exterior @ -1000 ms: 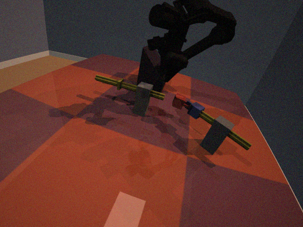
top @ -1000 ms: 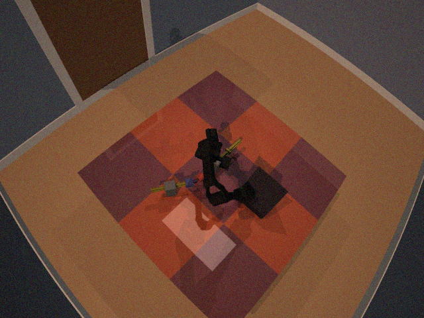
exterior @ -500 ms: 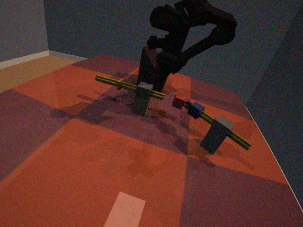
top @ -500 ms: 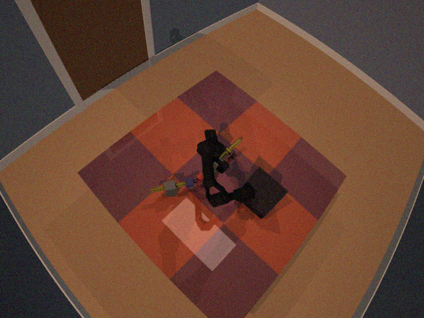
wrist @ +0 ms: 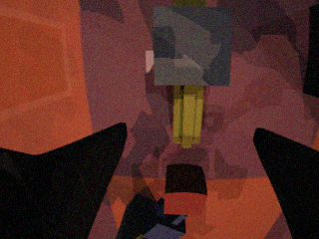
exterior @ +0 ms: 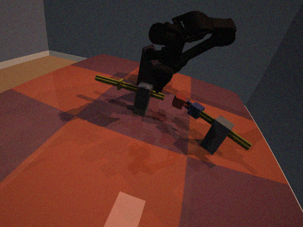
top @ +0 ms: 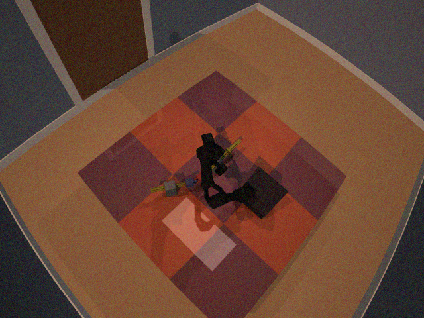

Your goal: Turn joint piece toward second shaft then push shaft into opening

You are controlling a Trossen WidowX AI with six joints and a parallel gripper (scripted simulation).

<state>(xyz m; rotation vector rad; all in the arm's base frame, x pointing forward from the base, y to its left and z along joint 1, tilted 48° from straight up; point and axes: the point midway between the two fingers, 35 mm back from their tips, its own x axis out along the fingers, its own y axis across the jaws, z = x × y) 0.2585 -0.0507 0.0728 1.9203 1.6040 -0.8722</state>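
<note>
Now: gripper tip 10 mm short of the red square joint piece, 90 mm to the right of it and 30 mm above it.
</note>
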